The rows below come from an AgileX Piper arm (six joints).
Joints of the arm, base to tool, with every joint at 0 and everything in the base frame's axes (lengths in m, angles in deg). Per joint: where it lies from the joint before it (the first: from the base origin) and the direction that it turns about. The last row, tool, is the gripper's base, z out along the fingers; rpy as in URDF.
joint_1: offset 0 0 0.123 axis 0 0 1
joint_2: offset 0 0 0 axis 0 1 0
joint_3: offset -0.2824 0 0.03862 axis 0 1 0
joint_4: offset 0.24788 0 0.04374 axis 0.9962 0 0.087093
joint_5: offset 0 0 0 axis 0 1 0
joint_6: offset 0.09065 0 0.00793 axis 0.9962 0 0.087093
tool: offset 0 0 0 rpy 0 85 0
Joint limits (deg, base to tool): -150..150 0..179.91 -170..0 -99.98..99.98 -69.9..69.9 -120..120
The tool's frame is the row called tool.
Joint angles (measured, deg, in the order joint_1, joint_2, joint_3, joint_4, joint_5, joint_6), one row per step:
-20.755 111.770 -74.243 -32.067 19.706 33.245
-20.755 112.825 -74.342 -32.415 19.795 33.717
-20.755 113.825 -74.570 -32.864 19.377 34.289
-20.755 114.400 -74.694 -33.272 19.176 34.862
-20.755 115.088 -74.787 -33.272 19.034 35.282
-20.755 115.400 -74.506 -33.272 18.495 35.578
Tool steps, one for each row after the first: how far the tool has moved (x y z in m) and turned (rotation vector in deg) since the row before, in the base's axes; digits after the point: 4 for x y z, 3 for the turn. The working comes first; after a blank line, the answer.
Tool pose at each row, in the base's axes (x y z in m, rotation vector in deg; the steps are taken from these numbers as rounded here):
0.3889 -0.1648 0.1866 33.074 136.247 -20.614
0.3901 -0.1655 0.1794 33.423 137.155 -20.661
0.3923 -0.1662 0.1735 33.504 137.468 -20.502
0.3934 -0.1666 0.1700 33.701 137.619 -20.437
0.3944 -0.1669 0.1655 34.196 137.951 -20.144
0.3944 -0.1664 0.1622 34.343 138.027 -19.693

0.0012 -0.0007 -0.0072 0.318 0.892 -0.206
0.0022 -0.0007 -0.0059 0.215 0.257 0.003
0.0011 -0.0004 -0.0035 0.141 0.138 -0.115
0.0010 -0.0003 -0.0045 0.426 0.268 -0.259
0.0000 0.0005 -0.0033 0.363 -0.041 0.013

